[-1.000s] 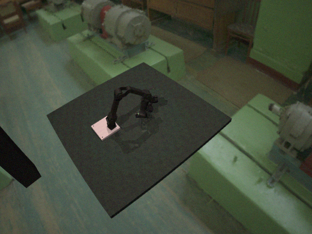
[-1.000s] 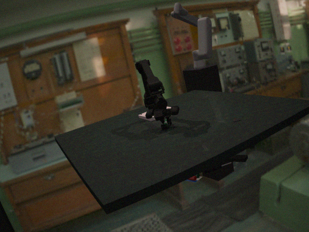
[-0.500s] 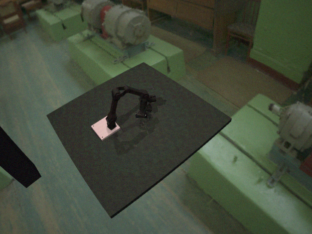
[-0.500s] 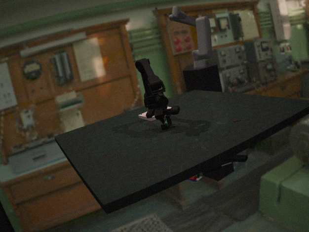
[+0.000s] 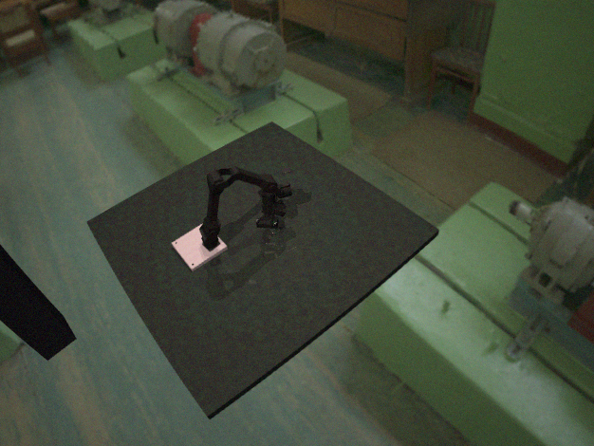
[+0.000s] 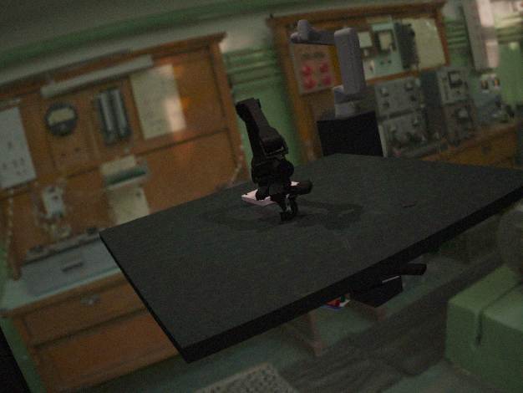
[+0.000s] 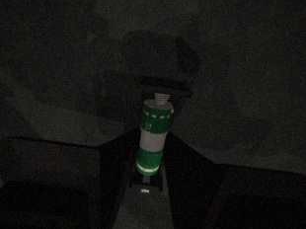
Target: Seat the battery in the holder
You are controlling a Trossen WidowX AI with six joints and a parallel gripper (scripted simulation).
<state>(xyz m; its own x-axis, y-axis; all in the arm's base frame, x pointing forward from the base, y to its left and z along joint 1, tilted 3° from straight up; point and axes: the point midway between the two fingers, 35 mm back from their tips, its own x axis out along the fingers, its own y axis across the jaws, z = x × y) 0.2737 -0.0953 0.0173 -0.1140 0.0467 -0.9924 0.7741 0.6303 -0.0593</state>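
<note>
The battery is 1 cm above my gripper tip.
</note>
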